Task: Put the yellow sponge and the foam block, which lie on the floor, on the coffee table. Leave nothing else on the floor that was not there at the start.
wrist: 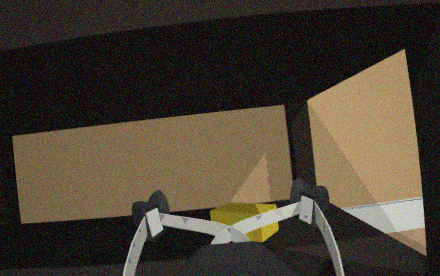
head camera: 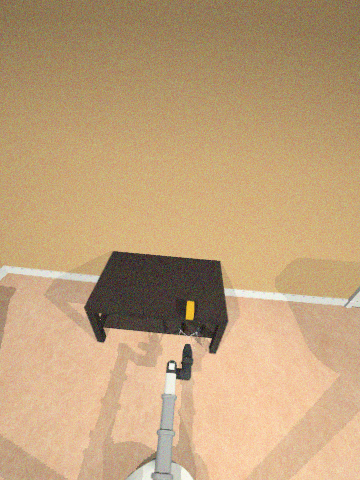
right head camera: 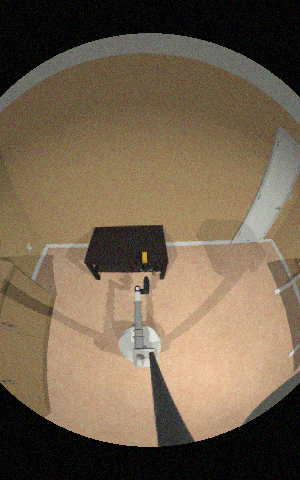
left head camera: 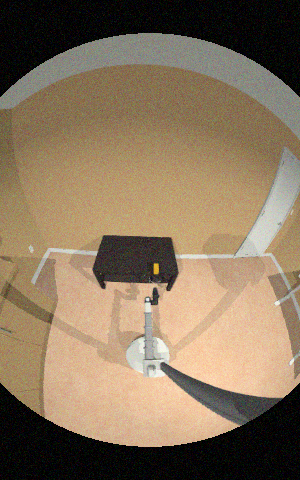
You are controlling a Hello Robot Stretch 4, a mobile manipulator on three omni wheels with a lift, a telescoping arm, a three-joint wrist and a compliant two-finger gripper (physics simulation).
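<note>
An orange-yellow block lies on top of the dark coffee table, near its front edge and right of centre. In the wrist view a yellow block shows under the tabletop, on what looks like the dark lower shelf. I cannot tell which block is the sponge and which the foam block. My gripper is open at the table's front, below tabletop height. Its white finger strips partly hide the yellow block, which lies beyond them.
Table legs stand left and right of the gripper. A tan wall with a white baseboard is behind the table. A cabinet stands at the left, and a white door at the right.
</note>
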